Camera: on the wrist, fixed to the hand. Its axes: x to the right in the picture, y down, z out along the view.
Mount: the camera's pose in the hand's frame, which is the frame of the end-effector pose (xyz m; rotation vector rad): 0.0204 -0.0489 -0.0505 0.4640 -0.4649 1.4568
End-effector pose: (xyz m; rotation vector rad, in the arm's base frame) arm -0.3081 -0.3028 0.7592 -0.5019 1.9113 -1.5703
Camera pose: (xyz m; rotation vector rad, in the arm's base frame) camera -0.3610 -0.2894 0.8080 0.6006 0.9481 -0.7009
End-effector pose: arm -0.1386 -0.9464 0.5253 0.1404 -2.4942 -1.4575
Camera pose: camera -0.1471 -1.0174 0.5099 -1.6656 -2.0915 -0.2744
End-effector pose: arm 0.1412 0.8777 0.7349 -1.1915 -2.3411 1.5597
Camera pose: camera 0.1235 0.9199 0.7920 1.6754 0.4650 -1.5936
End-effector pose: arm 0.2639 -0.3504 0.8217 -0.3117 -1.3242 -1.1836
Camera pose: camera 0.2501 -0.4199 0.8032 -1.0094 -1.2352 0.4369
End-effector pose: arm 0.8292 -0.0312 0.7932 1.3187 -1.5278 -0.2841
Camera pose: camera 0.9011 -0.0444 0.7899 0.1444 -2.6320 0.7780
